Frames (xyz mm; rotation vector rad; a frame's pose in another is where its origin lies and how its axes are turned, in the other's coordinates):
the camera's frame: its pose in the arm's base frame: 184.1 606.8 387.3 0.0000 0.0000 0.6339
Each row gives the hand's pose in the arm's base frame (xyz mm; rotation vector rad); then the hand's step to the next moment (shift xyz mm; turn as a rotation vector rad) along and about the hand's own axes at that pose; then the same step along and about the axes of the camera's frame.
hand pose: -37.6 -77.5 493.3 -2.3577 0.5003 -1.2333
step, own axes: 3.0 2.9 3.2 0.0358 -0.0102 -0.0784
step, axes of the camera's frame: 1.2 -5.0 -1.1 -0.0512 0.0062 0.0698
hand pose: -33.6 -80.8 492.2 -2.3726 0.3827 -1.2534
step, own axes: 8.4 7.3 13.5 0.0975 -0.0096 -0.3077
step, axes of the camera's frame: 8.6 -14.6 -4.3 -0.2261 0.0325 0.2282
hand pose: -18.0 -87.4 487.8 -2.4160 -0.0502 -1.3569
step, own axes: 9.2 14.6 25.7 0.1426 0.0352 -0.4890
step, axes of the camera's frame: 19.6 -22.3 -8.8 -0.3830 0.0131 0.3374
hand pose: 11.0 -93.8 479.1 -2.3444 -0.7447 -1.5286
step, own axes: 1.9 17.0 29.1 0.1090 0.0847 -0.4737
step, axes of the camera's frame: 26.0 -19.4 -9.3 -0.3866 -0.0388 0.3041
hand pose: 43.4 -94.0 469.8 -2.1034 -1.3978 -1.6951
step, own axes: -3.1 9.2 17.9 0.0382 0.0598 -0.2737
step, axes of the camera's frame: 17.6 -8.8 -5.2 -0.2287 -0.0440 0.1603
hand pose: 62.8 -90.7 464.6 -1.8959 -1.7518 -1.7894
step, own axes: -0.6 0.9 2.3 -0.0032 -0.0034 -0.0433
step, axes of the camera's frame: 2.3 -0.8 -0.6 -0.0420 -0.0044 0.0108
